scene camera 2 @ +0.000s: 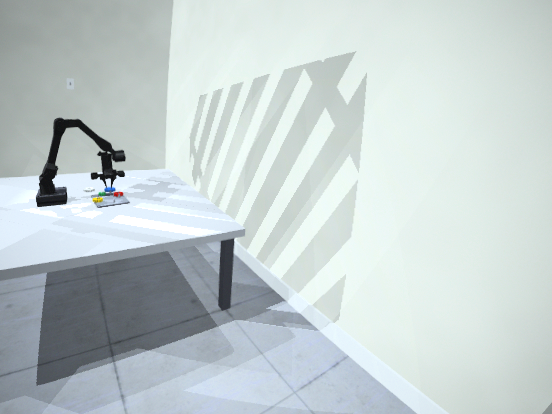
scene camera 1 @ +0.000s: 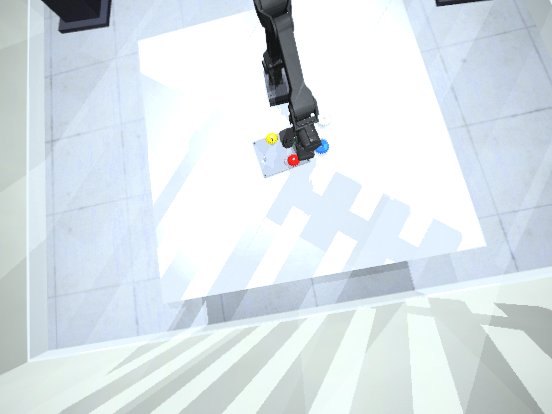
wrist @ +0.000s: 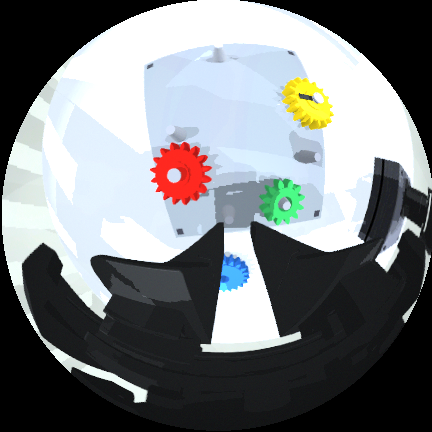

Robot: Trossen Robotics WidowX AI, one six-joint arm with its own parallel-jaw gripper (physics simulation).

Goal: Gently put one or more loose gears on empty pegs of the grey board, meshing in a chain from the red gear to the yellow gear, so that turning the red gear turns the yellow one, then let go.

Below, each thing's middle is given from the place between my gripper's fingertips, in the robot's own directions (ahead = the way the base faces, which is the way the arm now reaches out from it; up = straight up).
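The green gear (wrist: 286, 188) is 40 mm behind my hand, 20 mm to the right of it and 20 mm below it. As for the grey board (scene camera 1: 276, 154), that is 90 mm to the right of my hand, 30 mm below it and 10 mm ahead of it. The red gear (wrist: 185, 159) is 20 mm below my hand, 50 mm ahead of it and 30 mm to the right of it. Then there is the blue gear (wrist: 234, 272): my hand is 30 mm above it and 90 mm to the right of it.
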